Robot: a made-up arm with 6 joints. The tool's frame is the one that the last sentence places.
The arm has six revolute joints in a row. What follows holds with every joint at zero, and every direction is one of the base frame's.
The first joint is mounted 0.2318 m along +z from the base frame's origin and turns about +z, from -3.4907 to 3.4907 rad.
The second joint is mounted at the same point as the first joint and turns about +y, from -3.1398 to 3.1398 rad.
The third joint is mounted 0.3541 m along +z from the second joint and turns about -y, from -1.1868 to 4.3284 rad.
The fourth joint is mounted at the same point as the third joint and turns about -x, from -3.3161 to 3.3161 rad.
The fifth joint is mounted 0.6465 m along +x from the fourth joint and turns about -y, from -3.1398 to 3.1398 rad.
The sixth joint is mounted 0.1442 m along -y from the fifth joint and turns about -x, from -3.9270 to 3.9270 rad.
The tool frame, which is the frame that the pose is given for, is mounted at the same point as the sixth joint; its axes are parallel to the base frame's.
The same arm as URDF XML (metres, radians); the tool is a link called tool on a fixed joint. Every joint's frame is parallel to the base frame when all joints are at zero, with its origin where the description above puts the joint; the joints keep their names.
<robot name="arm">
  <joint name="joint 1" type="revolute">
    <parent link="base"/>
    <child link="link1"/>
    <origin xyz="0 0 0.2318" rpy="0 0 0"/>
    <axis xyz="0 0 1"/>
    <limit lower="-3.4907" upper="3.4907"/>
  </joint>
  <joint name="joint 2" type="revolute">
    <parent link="link1"/>
    <child link="link2"/>
    <origin xyz="0 0 0" rpy="0 0 0"/>
    <axis xyz="0 1 0"/>
    <limit lower="-3.1398" upper="3.1398"/>
  </joint>
  <joint name="joint 3" type="revolute">
    <parent link="link2"/>
    <child link="link3"/>
    <origin xyz="0 0 0.3541" rpy="0 0 0"/>
    <axis xyz="0 -1 0"/>
    <limit lower="-1.1868" upper="4.3284"/>
  </joint>
  <joint name="joint 4" type="revolute">
    <parent link="link3"/>
    <child link="link4"/>
    <origin xyz="0 0 0" rpy="0 0 0"/>
    <axis xyz="-1 0 0"/>
    <limit lower="-3.3161" upper="3.3161"/>
  </joint>
  <joint name="joint 5" type="revolute">
    <parent link="link4"/>
    <child link="link5"/>
    <origin xyz="0.6465 0 0" rpy="0 0 0"/>
    <axis xyz="0 -1 0"/>
    <limit lower="-3.1398" upper="3.1398"/>
  </joint>
  <joint name="joint 6" type="revolute">
    <parent link="link5"/>
    <child link="link6"/>
    <origin xyz="0 -0.1442 0" rpy="0 0 0"/>
    <axis xyz="-1 0 0"/>
    <limit lower="-3.927" upper="3.927"/>
  </joint>
  <joint name="tool_joint" type="fixed">
    <parent link="link6"/>
    <child link="tool"/>
    <origin xyz="0 0 0" rpy="0 0 0"/>
  </joint>
  <link name="base"/>
  <link name="link1"/>
  <link name="link2"/>
  <link name="link3"/>
  <link name="link4"/>
  <link name="link5"/>
  <link name="link6"/>
  <link name="tool"/>
</robot>

